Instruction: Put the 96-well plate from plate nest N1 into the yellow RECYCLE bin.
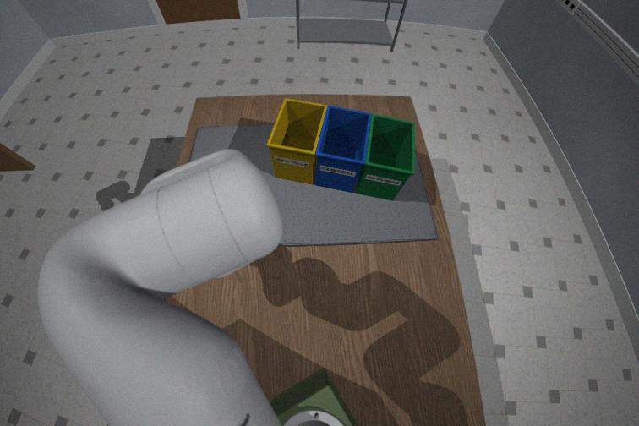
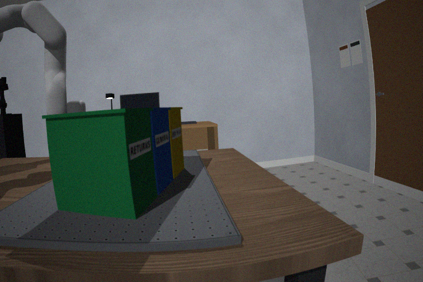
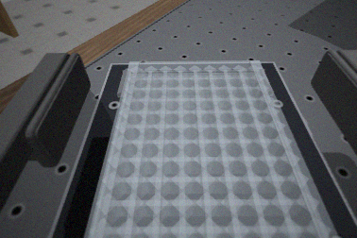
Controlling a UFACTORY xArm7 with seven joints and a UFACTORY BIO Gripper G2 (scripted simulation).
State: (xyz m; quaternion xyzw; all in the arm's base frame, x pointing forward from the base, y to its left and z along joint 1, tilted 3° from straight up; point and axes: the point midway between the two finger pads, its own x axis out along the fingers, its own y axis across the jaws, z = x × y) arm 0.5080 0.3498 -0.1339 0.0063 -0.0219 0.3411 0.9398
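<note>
Right now the clear 96-well plate is 3 cm below my hand. From my hand the other things lie so: blue bin: 36 cm to the right, 19 cm ahead, 4 cm above; yellow recycle bin: 23 cm to the right, 20 cm ahead, 4 cm above; black plate nest N1: 4 cm below.
</note>
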